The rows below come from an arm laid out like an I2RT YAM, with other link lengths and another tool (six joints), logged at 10 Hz.
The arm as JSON. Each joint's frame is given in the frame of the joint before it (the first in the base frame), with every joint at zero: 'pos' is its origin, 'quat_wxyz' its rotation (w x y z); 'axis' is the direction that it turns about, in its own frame. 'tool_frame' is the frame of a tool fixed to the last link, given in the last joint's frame.
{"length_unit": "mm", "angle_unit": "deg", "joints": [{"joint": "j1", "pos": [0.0, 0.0, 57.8], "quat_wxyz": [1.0, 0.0, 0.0, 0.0], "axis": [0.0, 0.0, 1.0]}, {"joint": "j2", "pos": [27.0, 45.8, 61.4], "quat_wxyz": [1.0, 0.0, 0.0, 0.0], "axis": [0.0, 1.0, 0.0]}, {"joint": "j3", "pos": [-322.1, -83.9, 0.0], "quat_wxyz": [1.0, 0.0, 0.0, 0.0], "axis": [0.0, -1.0, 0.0]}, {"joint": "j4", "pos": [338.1, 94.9, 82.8], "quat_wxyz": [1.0, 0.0, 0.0, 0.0], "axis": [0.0, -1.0, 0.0]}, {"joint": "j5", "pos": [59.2, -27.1, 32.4], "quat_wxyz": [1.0, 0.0, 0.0, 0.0], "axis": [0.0, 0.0, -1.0]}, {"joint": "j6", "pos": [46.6, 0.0, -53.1], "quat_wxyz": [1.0, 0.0, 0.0, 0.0], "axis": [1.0, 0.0, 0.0]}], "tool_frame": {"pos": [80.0, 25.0, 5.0], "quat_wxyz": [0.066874, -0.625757, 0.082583, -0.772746]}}
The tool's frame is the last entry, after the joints.
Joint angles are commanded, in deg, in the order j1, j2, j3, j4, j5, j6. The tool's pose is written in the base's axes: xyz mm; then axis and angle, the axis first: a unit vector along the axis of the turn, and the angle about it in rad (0 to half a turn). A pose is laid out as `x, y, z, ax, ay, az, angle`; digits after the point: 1 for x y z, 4 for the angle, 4 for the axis.
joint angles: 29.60, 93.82, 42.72, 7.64, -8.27, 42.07
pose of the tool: 366.6, 280.7, 103.9, -0.9103, 0.2089, -0.3574, 2.5462
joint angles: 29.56, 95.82, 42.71, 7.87, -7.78, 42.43
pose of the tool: 367.3, 279.3, 89.2, -0.9130, 0.2142, -0.3472, 2.5714
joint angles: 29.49, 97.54, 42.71, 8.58, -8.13, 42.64
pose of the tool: 367.7, 279.7, 78.0, -0.9159, 0.2161, -0.3384, 2.5780
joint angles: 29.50, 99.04, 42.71, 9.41, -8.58, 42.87
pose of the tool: 367.7, 280.8, 68.8, -0.9183, 0.2172, -0.3310, 2.5792
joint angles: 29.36, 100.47, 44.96, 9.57, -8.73, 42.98
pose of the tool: 380.0, 286.8, 73.3, -0.9159, 0.2184, -0.3367, 2.5669
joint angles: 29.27, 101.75, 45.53, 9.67, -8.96, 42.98
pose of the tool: 382.6, 287.9, 67.5, -0.9177, 0.2188, -0.3317, 2.5713
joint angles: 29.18, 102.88, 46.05, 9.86, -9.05, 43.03
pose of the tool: 385.3, 288.8, 62.5, -0.9185, 0.2200, -0.3285, 2.5752
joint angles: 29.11, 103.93, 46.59, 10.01, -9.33, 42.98
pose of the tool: 387.7, 290.2, 58.3, -0.9199, 0.2196, -0.3250, 2.5761
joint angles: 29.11, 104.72, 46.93, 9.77, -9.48, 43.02
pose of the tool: 388.2, 290.8, 53.8, -0.9217, 0.2199, -0.3195, 2.5818
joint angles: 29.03, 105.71, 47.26, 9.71, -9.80, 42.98
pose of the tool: 388.9, 291.2, 48.1, -0.9238, 0.2199, -0.3134, 2.5863
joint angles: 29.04, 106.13, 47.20, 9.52, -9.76, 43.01
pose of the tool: 387.7, 290.5, 44.0, -0.9251, 0.2205, -0.3090, 2.5942
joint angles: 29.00, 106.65, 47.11, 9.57, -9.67, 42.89
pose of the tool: 386.9, 289.5, 39.3, -0.9261, 0.2202, -0.3062, 2.6021
